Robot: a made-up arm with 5 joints.
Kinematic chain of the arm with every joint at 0, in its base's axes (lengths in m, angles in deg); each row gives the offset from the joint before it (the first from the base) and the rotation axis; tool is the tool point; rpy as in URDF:
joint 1: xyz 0 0 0.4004 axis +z
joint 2: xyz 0 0 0 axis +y
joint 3: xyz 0.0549 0 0.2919 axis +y
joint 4: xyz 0.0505 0 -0.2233 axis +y
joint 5: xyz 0.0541 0 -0.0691 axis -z
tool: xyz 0 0 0 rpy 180 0 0
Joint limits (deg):
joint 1: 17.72..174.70
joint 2: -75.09..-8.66
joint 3: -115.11..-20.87
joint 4: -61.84..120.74
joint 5: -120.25..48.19
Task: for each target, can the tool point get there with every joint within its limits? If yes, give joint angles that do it. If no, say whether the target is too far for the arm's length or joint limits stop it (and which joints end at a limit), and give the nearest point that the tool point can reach.
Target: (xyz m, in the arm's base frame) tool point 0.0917 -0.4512 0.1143
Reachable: no: joint limits stop it (at a limit: joint 2, joint 3, joint 4) | nearest point 0.0062 -0.0303 0.5166 | short by 0.588 m
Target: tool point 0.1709 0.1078 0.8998
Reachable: yes | joints 32.25 -15.16 -94.08 -11.88 -33.84
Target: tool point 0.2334 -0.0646 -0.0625
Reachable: no: joint limits stop it (at a limit: joint 1, joint 2, joint 3) | nearest point 0.1619 0.0517 0.4403 | short by 0.521 m
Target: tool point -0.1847 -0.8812 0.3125
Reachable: no: too far | nearest point -0.0902 -0.4303 0.7092 | short by 0.608 m
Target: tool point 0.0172 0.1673 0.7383
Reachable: yes | joints 84.12 -32.93 -71.56 80.95 15.67
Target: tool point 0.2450 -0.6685 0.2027
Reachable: no: too far | nearest point 0.1513 -0.4128 0.7092 | short by 0.575 m
